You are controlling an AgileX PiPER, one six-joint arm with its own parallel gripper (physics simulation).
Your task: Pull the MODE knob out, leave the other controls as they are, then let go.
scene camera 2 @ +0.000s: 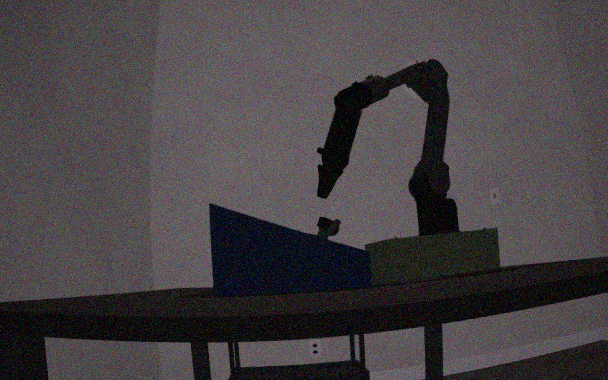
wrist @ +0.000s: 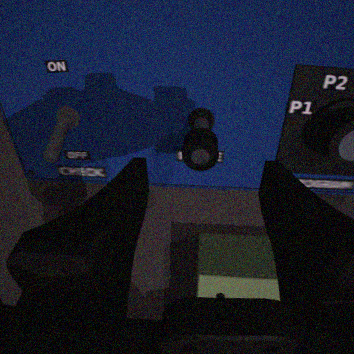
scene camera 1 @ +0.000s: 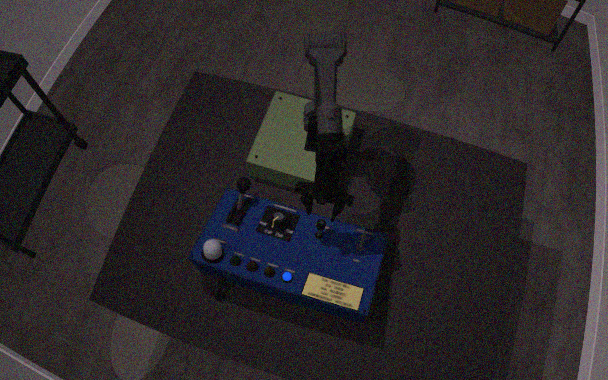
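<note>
The blue control panel [scene camera 1: 310,255] [scene camera 2: 280,262] [wrist: 240,45] slopes in front of the arm. The black MODE knob [scene camera 1: 321,225] [scene camera 2: 324,222] [wrist: 200,147] stands raised from the panel on a short stem and partly hides its label in the wrist view. My gripper [scene camera 1: 321,216] [scene camera 2: 322,196] [wrist: 204,175] is open and empty. Its fingertips are above the knob, with a visible gap in the second scene view, and lie to either side of the knob in the wrist view. The CHECK toggle [scene camera 1: 361,240] [wrist: 62,132] leans toward its OFF label.
A rotary selector [scene camera 1: 278,218] [wrist: 346,145] and a ball-topped lever [scene camera 1: 243,184] stand on the panel. A white ball knob [scene camera 1: 212,249], dark round buttons or lamps and a lit blue lamp [scene camera 1: 287,276] line one edge, beside a yellow label [scene camera 1: 333,291]. The arm stands on a green base block [scene camera 1: 282,135] [scene camera 2: 435,255].
</note>
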